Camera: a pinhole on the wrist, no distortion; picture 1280 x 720 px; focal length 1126.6 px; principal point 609.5 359.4 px. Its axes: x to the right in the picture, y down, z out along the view. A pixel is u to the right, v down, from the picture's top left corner.
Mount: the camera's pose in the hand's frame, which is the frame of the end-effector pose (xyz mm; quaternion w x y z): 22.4 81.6 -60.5 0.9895 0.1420 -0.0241 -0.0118
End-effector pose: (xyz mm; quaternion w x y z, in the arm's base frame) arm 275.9 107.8 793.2 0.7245 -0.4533 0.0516 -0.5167
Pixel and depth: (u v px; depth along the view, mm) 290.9 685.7 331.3
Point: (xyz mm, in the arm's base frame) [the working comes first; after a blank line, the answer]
In the camera's frame: -93.7 96.0 331.3

446.8 350.1 863.2
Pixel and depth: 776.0 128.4 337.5
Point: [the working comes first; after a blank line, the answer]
In the camera's frame: 49.9 -69.2 337.5

377.4 208.8 1015.3
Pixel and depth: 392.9 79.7 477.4
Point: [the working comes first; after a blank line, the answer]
In the camera's frame: -91.8 -118.5 477.4

312.7 391.9 1081.4
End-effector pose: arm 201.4 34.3 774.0 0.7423 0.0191 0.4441 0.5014
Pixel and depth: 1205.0 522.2 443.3
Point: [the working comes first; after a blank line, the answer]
In the camera's frame: 234.3 64.1 443.3

483.6 382.7 866.8
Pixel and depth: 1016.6 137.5 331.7
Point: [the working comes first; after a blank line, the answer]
In the camera's frame: 119.9 -65.3 331.7

436.5 192.1 805.5
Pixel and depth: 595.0 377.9 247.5
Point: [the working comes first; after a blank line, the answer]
In the camera's frame: -3.2 4.1 247.5

310.9 121.5 884.9
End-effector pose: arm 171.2 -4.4 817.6 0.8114 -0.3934 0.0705 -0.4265
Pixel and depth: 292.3 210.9 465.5
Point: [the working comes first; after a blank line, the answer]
In the camera's frame: -131.1 -61.4 465.5

184.8 271.0 1107.4
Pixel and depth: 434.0 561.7 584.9
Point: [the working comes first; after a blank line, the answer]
In the camera's frame: -91.1 105.0 584.9

360.6 378.8 1139.2
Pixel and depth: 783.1 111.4 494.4
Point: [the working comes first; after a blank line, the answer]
In the camera's frame: 76.2 -108.8 494.4

285.4 112.0 1210.6
